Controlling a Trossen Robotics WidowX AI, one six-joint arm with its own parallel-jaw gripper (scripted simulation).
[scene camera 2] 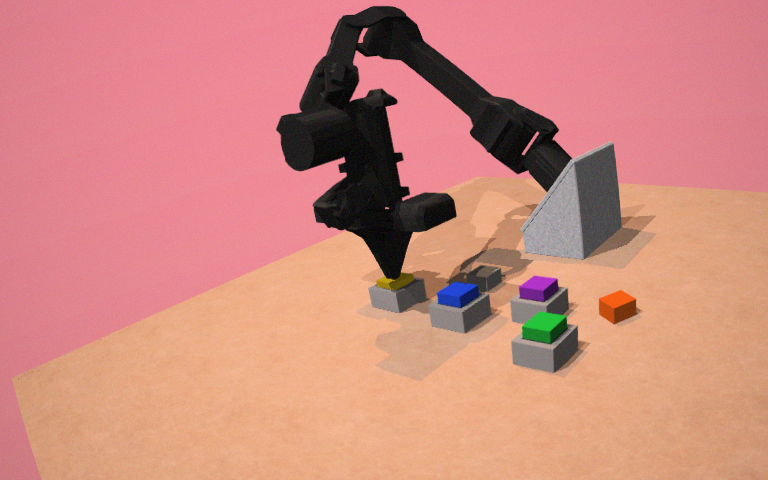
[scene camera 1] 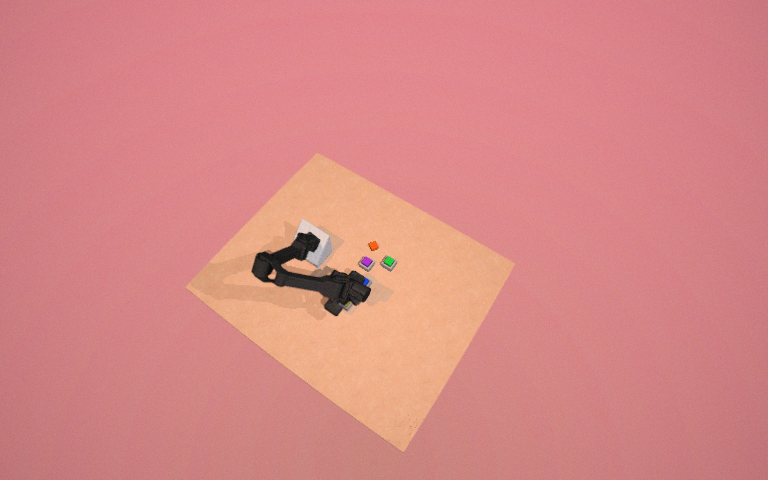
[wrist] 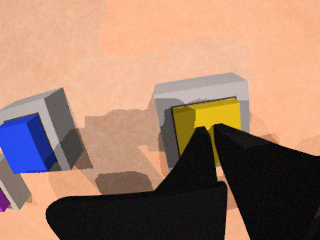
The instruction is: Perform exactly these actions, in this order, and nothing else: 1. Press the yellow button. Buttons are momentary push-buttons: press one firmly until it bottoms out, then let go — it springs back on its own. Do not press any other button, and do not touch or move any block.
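Note:
Gripper (scene camera 2: 393,278), (wrist: 209,134). Yellow button (wrist: 227,111). Orange block (scene camera 2: 618,306), out of frame in the wrist view. Green button (scene camera 2: 545,327). Blue button (scene camera 2: 458,294). Purple button (scene camera 2: 537,288).

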